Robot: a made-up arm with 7 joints. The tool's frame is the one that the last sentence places.
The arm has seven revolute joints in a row. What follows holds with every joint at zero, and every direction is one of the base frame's.
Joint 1 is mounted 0.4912 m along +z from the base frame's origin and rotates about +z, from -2.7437 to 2.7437 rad.
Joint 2 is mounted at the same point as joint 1 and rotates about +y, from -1.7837 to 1.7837 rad.
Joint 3 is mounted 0.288 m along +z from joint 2 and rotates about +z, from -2.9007 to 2.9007 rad.
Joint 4 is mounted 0.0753 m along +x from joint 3 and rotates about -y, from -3.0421 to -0.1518 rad.
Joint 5 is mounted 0.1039 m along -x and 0.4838 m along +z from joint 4 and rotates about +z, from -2.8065 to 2.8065 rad.
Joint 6 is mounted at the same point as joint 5 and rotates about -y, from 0.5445 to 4.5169 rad.
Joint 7 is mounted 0.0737 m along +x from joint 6 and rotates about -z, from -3.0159 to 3.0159 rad.
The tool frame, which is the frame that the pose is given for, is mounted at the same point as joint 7; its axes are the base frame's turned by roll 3.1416, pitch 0 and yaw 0 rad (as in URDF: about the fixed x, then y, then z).
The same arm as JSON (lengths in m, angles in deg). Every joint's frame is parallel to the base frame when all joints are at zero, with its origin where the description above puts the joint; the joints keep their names.
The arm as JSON. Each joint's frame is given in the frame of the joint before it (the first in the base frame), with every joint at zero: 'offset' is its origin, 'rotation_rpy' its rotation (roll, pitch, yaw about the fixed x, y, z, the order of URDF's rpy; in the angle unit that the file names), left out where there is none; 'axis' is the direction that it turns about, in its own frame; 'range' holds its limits. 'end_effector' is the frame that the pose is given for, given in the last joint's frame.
{
  "length_unit": "m",
  "angle_unit": "deg",
  "chain": [
    {
      "id": "joint 1",
      "offset": [
        0.0,
        0.0,
        0.4912
      ],
      "axis": "+z",
      "range": [
        -157.2,
        157.2
      ]
    },
    {
      "id": "joint 2",
      "offset": [
        0.0,
        0.0,
        0.0
      ],
      "axis": "+y",
      "range": [
        -102.2,
        102.2
      ]
    },
    {
      "id": "joint 3",
      "offset": [
        0.0,
        0.0,
        0.288
      ],
      "axis": "+z",
      "range": [
        -166.2,
        166.2
      ]
    },
    {
      "id": "joint 4",
      "offset": [
        0.0753,
        0.0,
        0.0
      ],
      "axis": "-y",
      "range": [
        -174.3,
        -8.7
      ]
    },
    {
      "id": "joint 5",
      "offset": [
        -0.1039,
        0.0,
        0.4838
      ],
      "axis": "+z",
      "range": [
        -160.8,
        160.8
      ]
    },
    {
      "id": "joint 6",
      "offset": [
        0.0,
        0.0,
        0.0
      ],
      "axis": "-y",
      "range": [
        31.2,
        258.8
      ]
    },
    {
      "id": "joint 7",
      "offset": [
        0.0737,
        0.0,
        0.0
      ],
      "axis": "-z",
      "range": [
        -172.8,
        172.8
      ]
    }
  ],
  "end_effector": {
    "offset": [
      0.0,
      0.0,
      0.0
    ],
    "rotation_rpy": [
      -180.0,
      0.0,
      0.0
    ]
  }
}

